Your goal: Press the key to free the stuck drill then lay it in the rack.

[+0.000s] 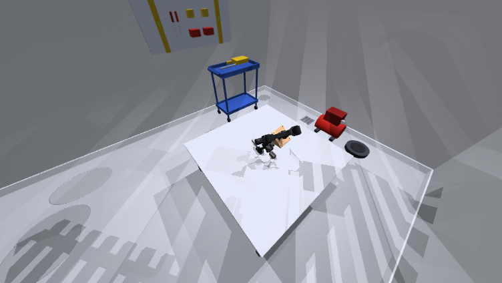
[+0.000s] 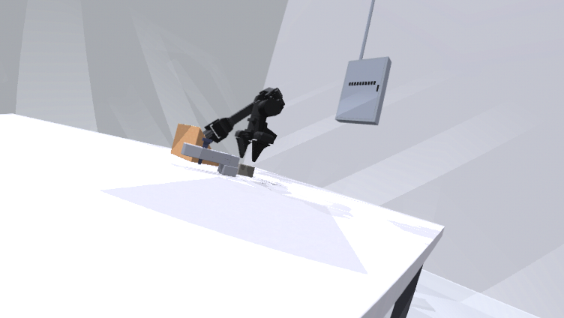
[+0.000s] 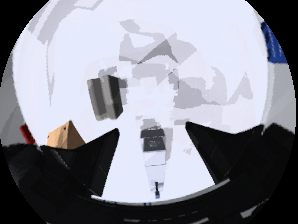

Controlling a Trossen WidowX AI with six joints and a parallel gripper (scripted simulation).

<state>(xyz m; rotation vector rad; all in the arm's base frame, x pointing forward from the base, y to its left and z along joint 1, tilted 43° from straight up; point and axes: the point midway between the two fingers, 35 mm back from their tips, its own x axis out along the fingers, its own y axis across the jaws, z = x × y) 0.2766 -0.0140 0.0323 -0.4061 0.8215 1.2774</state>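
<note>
Right now my gripper tip is 100 mm to the left of the drill, 30 mm past it and 10 mm above it. The rest, counted from my gripper tip: dark block: 60 mm to the left, 60 mm behind, 50 mm below.
</note>
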